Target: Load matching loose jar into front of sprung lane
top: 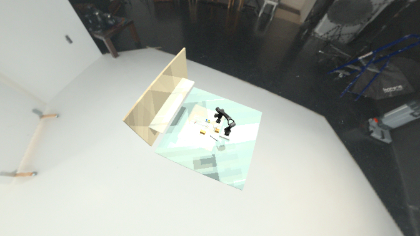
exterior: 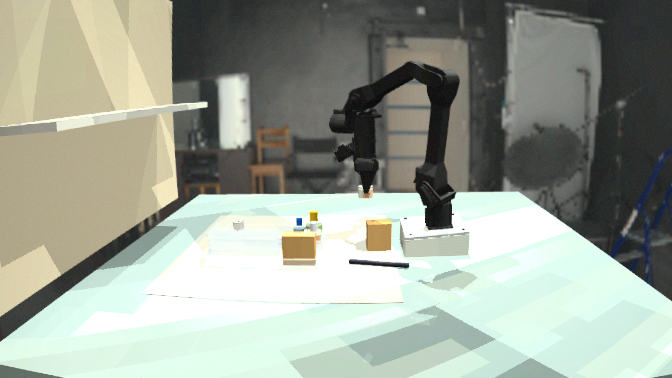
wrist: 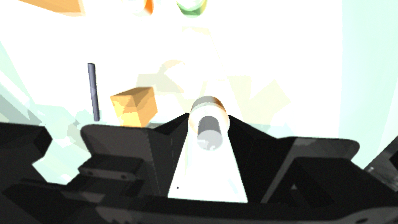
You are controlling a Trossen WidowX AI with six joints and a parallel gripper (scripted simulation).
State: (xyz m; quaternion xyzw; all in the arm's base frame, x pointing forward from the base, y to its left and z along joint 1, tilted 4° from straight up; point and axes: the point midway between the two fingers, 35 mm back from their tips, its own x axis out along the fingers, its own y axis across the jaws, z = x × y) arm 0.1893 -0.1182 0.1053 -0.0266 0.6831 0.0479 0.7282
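The clear-walled pusher lane lies 27 cm ahead of my gripper tip, 16 cm to the left of it and 10 cm below it. From my gripper tip the other things lie so: black pen (5 cm behind, 25 cm to the left, 11 cm below).
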